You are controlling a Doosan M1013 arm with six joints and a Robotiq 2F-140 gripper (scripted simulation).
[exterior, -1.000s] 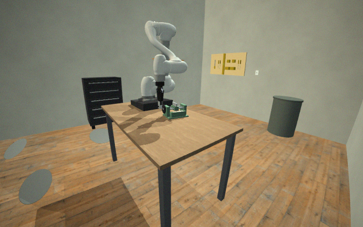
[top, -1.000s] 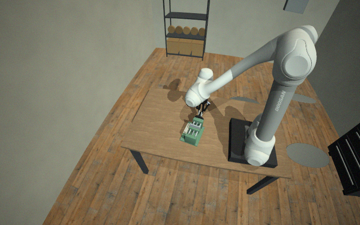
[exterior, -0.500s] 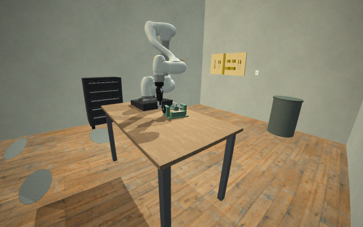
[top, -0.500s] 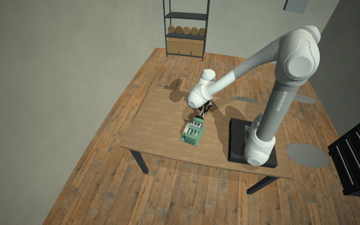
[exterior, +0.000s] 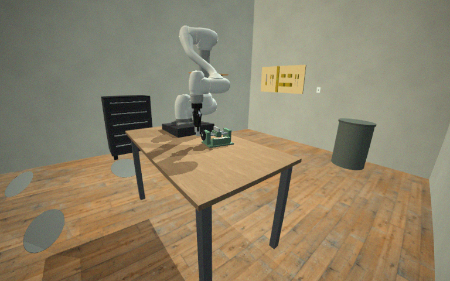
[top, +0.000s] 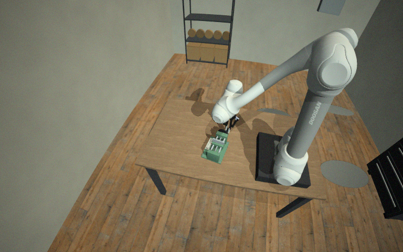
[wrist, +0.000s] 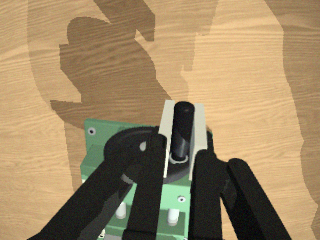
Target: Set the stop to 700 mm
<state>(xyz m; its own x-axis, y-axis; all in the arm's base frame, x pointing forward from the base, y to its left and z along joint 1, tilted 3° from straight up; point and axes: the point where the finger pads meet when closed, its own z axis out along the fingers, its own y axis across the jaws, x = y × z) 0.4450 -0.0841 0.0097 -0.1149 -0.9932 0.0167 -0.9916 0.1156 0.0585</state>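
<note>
Right now the green stop fixture is 5 cm ahead of my hand, 14 cm to the left of it and 1 cm below it. From my hand the other things lie so: black crank handle 2 cm below.
</note>
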